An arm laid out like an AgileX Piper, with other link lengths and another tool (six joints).
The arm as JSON. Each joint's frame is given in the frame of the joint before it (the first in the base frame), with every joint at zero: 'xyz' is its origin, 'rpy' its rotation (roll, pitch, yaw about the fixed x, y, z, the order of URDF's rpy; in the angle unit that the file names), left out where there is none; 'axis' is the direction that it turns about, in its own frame. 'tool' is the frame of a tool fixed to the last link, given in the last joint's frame.
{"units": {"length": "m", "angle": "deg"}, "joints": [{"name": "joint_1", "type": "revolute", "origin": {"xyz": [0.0, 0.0, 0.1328]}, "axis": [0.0, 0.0, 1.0]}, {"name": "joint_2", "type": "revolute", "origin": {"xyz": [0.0, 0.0, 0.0]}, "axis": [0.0, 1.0, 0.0]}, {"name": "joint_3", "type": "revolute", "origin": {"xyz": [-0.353, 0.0, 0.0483]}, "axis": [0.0, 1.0, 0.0]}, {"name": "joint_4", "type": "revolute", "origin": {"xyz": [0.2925, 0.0, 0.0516]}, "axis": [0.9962, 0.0, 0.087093]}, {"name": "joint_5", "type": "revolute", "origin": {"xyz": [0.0, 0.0, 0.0]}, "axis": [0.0, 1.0, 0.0]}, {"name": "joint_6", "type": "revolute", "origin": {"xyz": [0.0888, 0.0, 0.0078]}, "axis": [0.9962, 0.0, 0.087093]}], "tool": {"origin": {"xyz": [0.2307, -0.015, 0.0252], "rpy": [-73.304, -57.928, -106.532]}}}
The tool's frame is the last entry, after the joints.
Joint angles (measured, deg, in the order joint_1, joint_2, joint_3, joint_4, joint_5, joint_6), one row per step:
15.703, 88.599, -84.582, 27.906, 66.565, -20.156
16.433, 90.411, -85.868, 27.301, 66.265, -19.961
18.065, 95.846, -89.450, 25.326, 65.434, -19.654
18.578, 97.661, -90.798, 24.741, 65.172, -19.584
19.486, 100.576, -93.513, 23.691, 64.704, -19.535
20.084, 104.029, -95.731, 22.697, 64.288, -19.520
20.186, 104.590, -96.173, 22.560, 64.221, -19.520
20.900, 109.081, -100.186, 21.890, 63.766, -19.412
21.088, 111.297, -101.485, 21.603, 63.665, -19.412
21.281, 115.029, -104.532, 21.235, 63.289, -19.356
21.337, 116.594, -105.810, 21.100, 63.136, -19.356
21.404, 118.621, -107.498, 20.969, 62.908, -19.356
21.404, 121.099, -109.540, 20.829, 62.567, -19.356
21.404, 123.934, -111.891, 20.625, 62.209, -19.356
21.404, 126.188, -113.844, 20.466, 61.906, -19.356
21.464, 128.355, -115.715, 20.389, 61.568, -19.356
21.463, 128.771, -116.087, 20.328, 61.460, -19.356
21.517, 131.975, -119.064, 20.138, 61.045, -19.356
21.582, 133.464, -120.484, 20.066, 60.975, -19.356
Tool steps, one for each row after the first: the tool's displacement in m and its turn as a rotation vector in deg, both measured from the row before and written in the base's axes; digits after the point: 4 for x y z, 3 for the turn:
0.0078, 0.0054, -0.0061, -0.598, 0.185, 0.426
0.0237, 0.0118, -0.0227, -2.136, 0.627, 1.028
0.0082, 0.0045, -0.0069, -0.613, 0.067, 0.360
0.0151, 0.0085, -0.0077, -0.912, -0.535, 0.711
0.0143, 0.0059, -0.0175, -1.226, 0.471, 0.468
0.0026, 0.0013, -0.0023, -0.150, 0.006, 0.084
0.0214, 0.0118, -0.0154, -0.630, -0.136, 0.492
0.0072, 0.0033, -0.0136, -0.565, 0.665, 0.172
0.0169, 0.0065, -0.0168, -0.462, 0.200, 0.041
0.0069, 0.0025, -0.0074, -0.183, 0.084, 0.014
0.0090, 0.0034, -0.0096, -0.175, 0.067, -0.001
0.0113, 0.0034, -0.0122, -0.185, 0.054, -0.105
0.0124, 0.0035, -0.0146, -0.257, 0.059, -0.102
0.0099, 0.0028, -0.0114, -0.166, -0.046, -0.086
0.0090, 0.0035, -0.0112, -0.078, -0.053, -0.047
0.0021, 0.0004, -0.0021, -0.040, -0.077, -0.030
0.0134, 0.0046, -0.0160, -0.134, -0.227, -0.062
0.0052, 0.0025, -0.0076, -0.071, -0.024, 0.051

